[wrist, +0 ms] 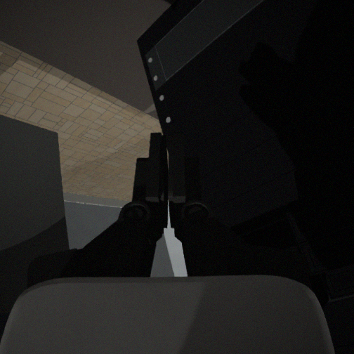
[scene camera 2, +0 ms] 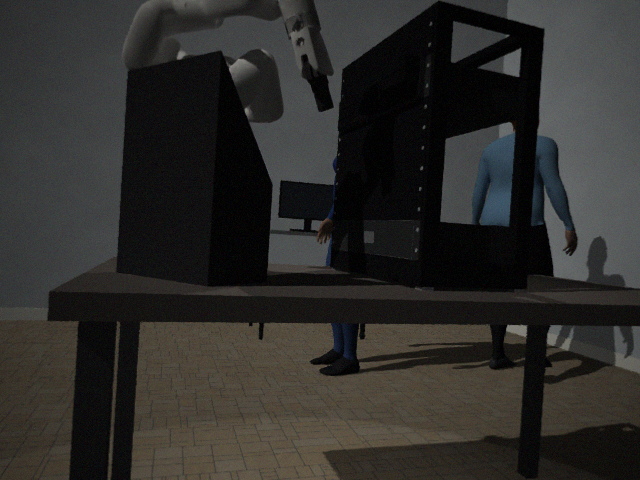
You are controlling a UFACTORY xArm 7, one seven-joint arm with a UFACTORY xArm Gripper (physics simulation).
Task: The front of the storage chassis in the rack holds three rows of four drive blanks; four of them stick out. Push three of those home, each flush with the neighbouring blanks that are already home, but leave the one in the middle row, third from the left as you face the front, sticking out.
I see my gripper (scene camera 2: 326, 109) and a black rack (scene camera 2: 400, 100).
The black rack is seen too in the wrist view (wrist: 257, 96). My gripper also shows in the wrist view (wrist: 168, 151).
